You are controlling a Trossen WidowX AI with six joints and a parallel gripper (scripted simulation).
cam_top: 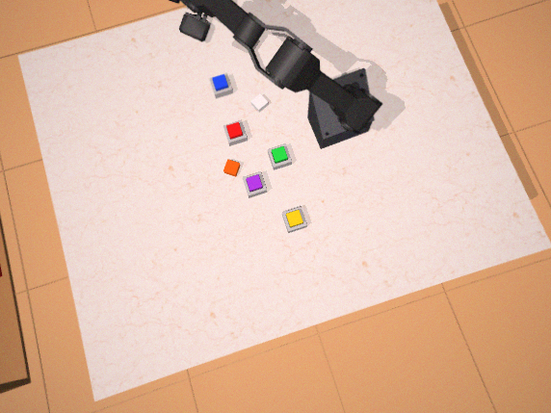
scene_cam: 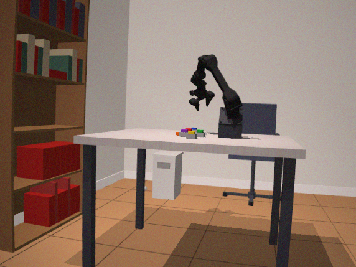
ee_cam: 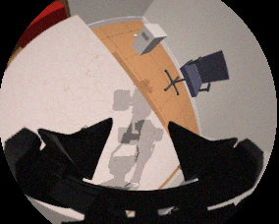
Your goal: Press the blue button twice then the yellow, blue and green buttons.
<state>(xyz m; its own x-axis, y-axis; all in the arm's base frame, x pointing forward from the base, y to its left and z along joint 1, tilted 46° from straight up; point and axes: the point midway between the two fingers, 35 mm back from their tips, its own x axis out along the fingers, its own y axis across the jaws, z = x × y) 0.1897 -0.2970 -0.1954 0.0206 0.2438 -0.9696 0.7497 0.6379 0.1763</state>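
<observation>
Now: gripper tip 14 cm to the right of the blue button, 13 cm above it and 5 cm short of it. From my gripper tip the other things lie so: orange block: 35 cm to the left, 15 cm below, 11 cm ahead; white block: 23 cm to the left, 15 cm below, 2 cm behind; red button: 28 cm to the left, 13 cm below, 7 cm ahead.
</observation>
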